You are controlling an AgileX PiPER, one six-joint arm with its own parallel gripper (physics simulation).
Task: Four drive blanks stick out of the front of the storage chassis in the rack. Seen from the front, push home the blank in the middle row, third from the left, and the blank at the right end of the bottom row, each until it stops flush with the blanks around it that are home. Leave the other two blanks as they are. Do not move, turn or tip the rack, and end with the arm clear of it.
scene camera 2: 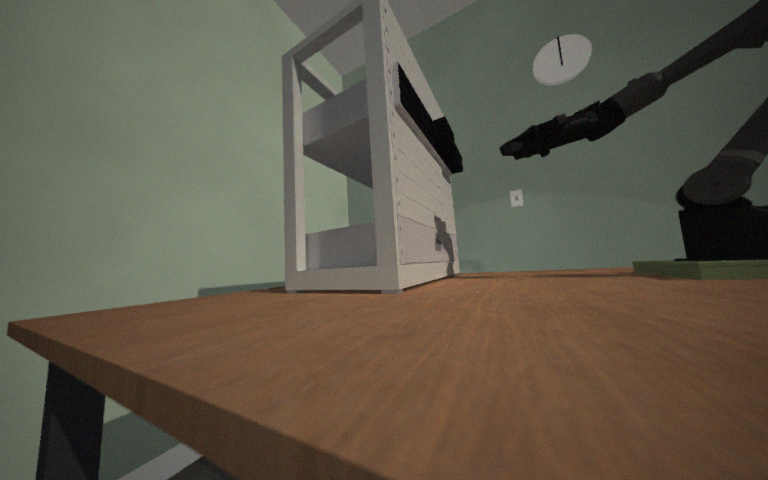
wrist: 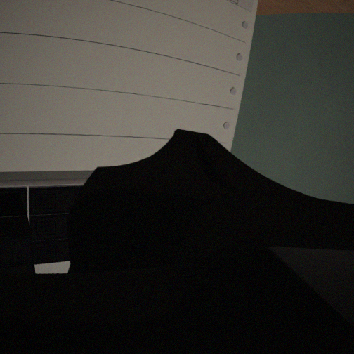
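Observation:
The pale rack (scene camera 2: pixel 379 141) (wrist: pixel 100 110) stands upright on the table. The storage chassis (scene camera 2: pixel 415 104) shows side-on as a dark front high in the rack; a black part (scene camera 2: pixel 448 144) juts out toward its far end. In the wrist view, a piece of the dark chassis front (wrist: pixel 49 200) shows at the lower left, with stacked blanks and a thin light line between columns. Which blanks stick out cannot be told. My gripper (scene camera 2: pixel 504 150) looks shut and empty, in front of the rack and apart from it, about level with the chassis's lower edge. Its dark body hides much of the wrist view.
Pale panels with screw heads fill the rack front below the chassis. The wooden table (scene camera 2: pixel 453 362) extends in front of the rack. The arm's black base (scene camera 2: pixel 722 234) stands on a green plate (scene camera 2: pixel 668 269) at the right. A clock and a wall switch are on the wall behind.

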